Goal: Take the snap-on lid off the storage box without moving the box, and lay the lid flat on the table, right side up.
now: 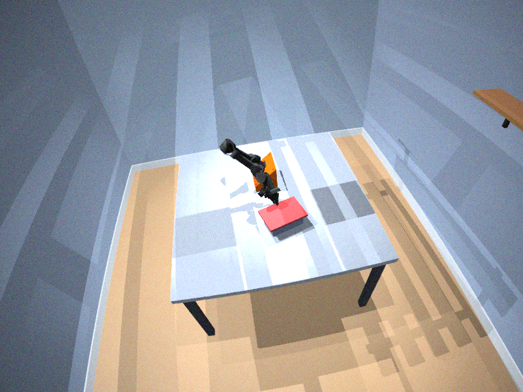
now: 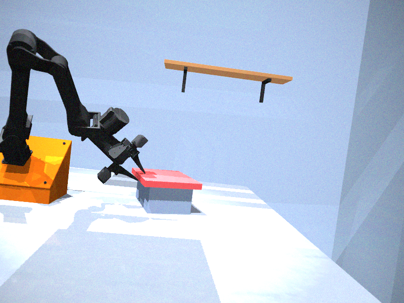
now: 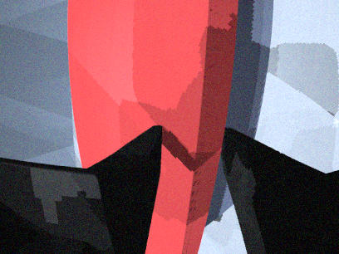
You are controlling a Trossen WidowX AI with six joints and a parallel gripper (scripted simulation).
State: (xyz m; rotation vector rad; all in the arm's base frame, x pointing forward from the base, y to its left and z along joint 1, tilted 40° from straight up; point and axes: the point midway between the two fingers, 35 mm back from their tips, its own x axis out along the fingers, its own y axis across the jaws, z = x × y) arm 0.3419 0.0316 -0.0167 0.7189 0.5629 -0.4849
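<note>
Now: the lid 70 mm ahead of my gripper tip and 20 mm to the left of it. The rest, counted from my gripper tip: grey-blue storage box: 70 mm ahead, 40 mm below, 20 mm to the left.
</note>
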